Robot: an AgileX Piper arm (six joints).
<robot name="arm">
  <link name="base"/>
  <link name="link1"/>
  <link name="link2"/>
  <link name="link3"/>
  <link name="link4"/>
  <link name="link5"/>
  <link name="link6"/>
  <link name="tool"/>
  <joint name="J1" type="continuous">
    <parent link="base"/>
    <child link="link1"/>
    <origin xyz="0 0 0.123" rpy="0 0 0"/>
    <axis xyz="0 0 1"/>
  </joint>
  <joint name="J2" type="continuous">
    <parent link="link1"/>
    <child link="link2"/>
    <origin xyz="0 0 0" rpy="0 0 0"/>
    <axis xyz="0 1 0"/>
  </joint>
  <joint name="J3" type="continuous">
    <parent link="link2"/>
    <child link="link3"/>
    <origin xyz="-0.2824 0 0.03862" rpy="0 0 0"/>
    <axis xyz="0 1 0"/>
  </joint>
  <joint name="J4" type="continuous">
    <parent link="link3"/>
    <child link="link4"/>
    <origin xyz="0.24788 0 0.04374" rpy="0 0 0"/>
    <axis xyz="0.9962 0 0.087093"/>
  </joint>
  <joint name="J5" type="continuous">
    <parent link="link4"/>
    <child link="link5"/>
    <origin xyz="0 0 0" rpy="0 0 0"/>
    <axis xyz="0 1 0"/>
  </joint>
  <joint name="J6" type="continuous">
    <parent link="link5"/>
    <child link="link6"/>
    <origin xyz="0.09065 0 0.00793" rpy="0 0 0"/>
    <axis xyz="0.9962 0 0.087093"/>
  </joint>
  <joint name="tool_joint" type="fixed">
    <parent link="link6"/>
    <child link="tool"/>
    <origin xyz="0 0 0" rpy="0 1.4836 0"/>
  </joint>
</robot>
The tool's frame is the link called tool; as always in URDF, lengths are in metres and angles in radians. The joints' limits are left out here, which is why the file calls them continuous.
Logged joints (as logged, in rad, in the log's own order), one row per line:
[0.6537, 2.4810, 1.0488, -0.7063, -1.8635, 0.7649]
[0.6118, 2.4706, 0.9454, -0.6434, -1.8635, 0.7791]
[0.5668, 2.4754, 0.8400, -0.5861, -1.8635, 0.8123]
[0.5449, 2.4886, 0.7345, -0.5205, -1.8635, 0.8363]
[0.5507, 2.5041, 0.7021, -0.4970, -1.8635, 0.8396]
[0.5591, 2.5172, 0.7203, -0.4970, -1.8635, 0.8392]
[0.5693, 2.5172, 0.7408, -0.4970, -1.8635, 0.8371]
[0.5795, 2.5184, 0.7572, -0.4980, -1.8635, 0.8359]
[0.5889, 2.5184, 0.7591, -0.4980, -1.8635, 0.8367]
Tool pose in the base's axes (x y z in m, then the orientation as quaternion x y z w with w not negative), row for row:
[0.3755, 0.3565, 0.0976, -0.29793, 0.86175, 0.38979, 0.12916]
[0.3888, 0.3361, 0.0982, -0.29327, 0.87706, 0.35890, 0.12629]
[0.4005, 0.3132, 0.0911, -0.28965, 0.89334, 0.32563, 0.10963]
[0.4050, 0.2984, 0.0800, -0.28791, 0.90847, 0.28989, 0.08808]
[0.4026, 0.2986, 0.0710, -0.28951, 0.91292, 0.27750, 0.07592]
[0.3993, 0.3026, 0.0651, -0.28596, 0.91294, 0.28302, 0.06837]
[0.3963, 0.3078, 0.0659, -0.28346, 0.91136, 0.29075, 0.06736]
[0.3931, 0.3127, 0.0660, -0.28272, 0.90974, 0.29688, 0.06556]
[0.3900, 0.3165, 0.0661, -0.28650, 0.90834, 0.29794, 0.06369]
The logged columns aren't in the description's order. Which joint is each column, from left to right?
Columns, left to right: J1, J2, J4, J6, J3, J5.
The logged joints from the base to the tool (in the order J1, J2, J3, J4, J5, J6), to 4 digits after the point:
[0.6537, 2.4810, -1.8635, 1.0488, 0.7649, -0.7063]
[0.6118, 2.4706, -1.8635, 0.9454, 0.7791, -0.6434]
[0.5668, 2.4754, -1.8635, 0.8400, 0.8123, -0.5861]
[0.5449, 2.4886, -1.8635, 0.7345, 0.8363, -0.5205]
[0.5507, 2.5041, -1.8635, 0.7021, 0.8396, -0.4970]
[0.5591, 2.5172, -1.8635, 0.7203, 0.8392, -0.4970]
[0.5693, 2.5172, -1.8635, 0.7408, 0.8371, -0.4970]
[0.5795, 2.5184, -1.8635, 0.7572, 0.8359, -0.4980]
[0.5889, 2.5184, -1.8635, 0.7591, 0.8367, -0.4980]

